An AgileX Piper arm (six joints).
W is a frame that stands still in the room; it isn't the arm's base.
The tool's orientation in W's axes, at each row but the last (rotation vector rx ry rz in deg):
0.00 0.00 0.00
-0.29 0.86 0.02
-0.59 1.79 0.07
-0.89 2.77 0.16
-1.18 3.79 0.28
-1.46 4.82 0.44
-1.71 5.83 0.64
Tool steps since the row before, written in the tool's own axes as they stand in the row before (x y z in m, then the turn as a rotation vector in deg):
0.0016 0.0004 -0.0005 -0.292 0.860 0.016
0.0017 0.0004 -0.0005 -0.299 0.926 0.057
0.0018 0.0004 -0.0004 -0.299 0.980 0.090
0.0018 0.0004 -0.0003 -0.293 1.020 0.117
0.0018 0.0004 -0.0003 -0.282 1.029 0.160
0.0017 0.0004 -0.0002 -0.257 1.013 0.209
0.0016 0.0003 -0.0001 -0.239 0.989 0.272
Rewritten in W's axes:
0.0016 0.0004 -0.0005 -0.292 0.860 0.016
0.0017 0.0004 -0.0005 -0.298 0.926 0.057
0.0018 0.0004 -0.0005 -0.297 0.981 0.089
0.0018 0.0004 -0.0004 -0.290 1.021 0.115
0.0018 0.0004 -0.0004 -0.277 1.031 0.157
0.0017 0.0004 -0.0004 -0.247 1.016 0.204
0.0016 0.0003 -0.0003 -0.223 0.994 0.266

